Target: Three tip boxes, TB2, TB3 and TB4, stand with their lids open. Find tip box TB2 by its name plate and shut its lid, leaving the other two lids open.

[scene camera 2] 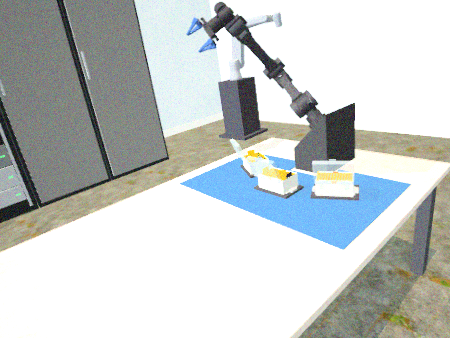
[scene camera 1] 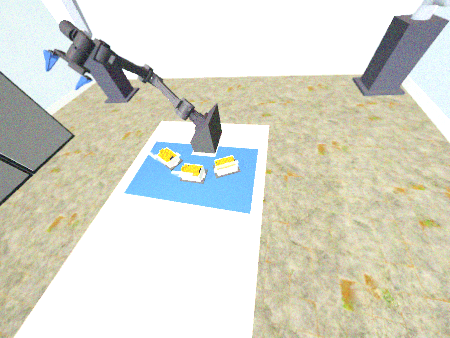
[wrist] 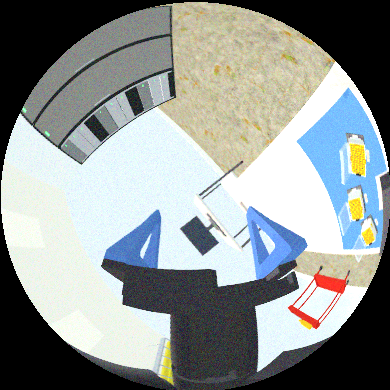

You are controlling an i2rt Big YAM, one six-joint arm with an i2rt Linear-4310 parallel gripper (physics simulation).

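Seen in the pictures: gripper, fingertip midpoint: [scene camera 2: 192,43] [scene camera 1: 62,81] [wrist: 204,212]; arm's base at its link origin: [scene camera 2: 323,128] [scene camera 1: 202,122].
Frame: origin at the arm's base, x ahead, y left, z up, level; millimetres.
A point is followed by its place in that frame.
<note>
Three white tip boxes with yellow tips stand on the blue mat, lids open: a left box [scene camera 1: 168,158] [scene camera 2: 255,159] @[x 421, y -34, z 0 mm], a middle box [scene camera 1: 193,172] [scene camera 2: 278,183] @[x 404, y 44, z -79 mm] and a right box [scene camera 1: 226,167] @[x 355, y 211, z -22 mm] [scene camera 2: 335,186] @[x 315, y 207, z -98 mm]. Pale lids rise behind or beside the boxes. The group also shows at the right of the wrist view, its largest box [wrist: 357,159] @[x 231, y -209, z -85 mm] uppermost. The name plates are too small to read, so I cannot tell which is TB2. My gripper [scene camera 1: 62,79] @[x 269, y -445, z 421 mm] [scene camera 2: 194,43] @[x 269, y -445, z 421 mm] [wrist: 204,212] @[x 269, y -445, z 421 mm] is open and empty, with blue fingers, raised high and far from the boxes.
The blue mat [scene camera 1: 220,197] @[x 476, y 180, z -141 mm] [scene camera 2: 320,225] @[x 485, y 245, z -142 mm] [wrist: 325,145] @[x 367, y -318, z -141 mm] lies on the white table [scene camera 1: 150,260] @[x 818, y -100, z -145 mm] [scene camera 2: 150,270] @[x 900, y -21, z -145 mm]. The arm's dark base [scene camera 1: 206,135] @[x 151, y 66, z 19 mm] [scene camera 2: 312,150] @[x 148, y 29, z -49 mm] stands behind the boxes. A grey cabinet [scene camera 1: 30,125] [scene camera 2: 115,90] [wrist: 125,55] and a red cart [wrist: 330,283] stand off the table.
</note>
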